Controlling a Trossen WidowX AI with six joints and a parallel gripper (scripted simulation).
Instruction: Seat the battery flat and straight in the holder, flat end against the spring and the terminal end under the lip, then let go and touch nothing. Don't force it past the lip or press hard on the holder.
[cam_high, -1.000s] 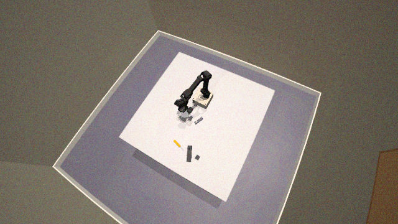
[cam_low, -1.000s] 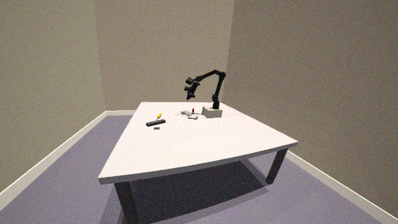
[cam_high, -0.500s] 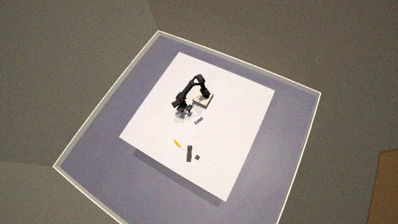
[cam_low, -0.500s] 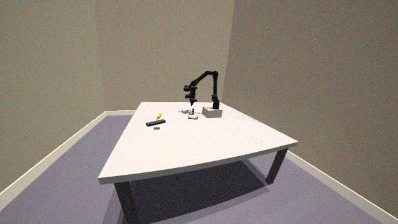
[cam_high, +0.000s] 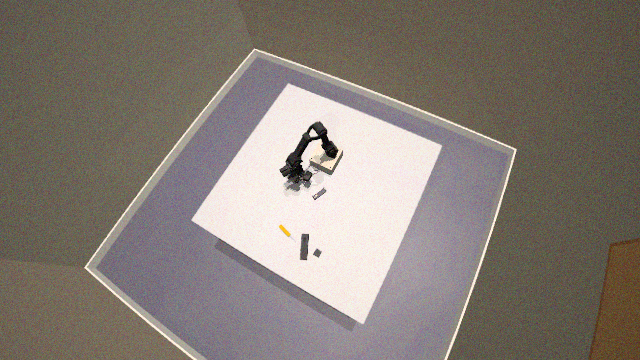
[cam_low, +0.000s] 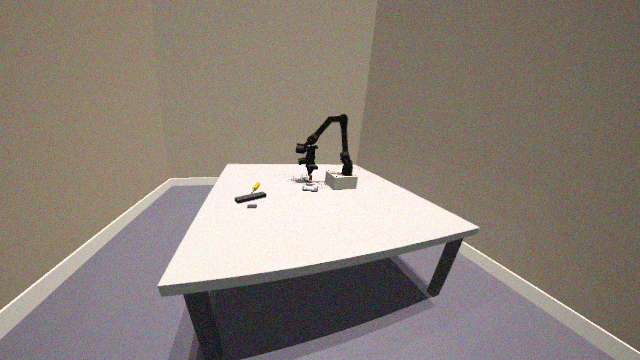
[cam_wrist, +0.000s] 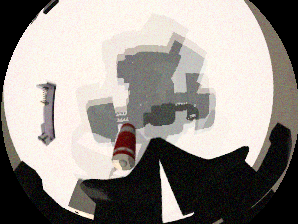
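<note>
Now: gripper tip 30 mm to the right of the battery and 10 mm above it. From my gripper tip the other things lie so: yellow-handled screwdriver 380 mm ahead, 120 mm to the left, 30 mm below; dark bar 400 mm ahead, 250 mm to the left, 30 mm below.
</note>
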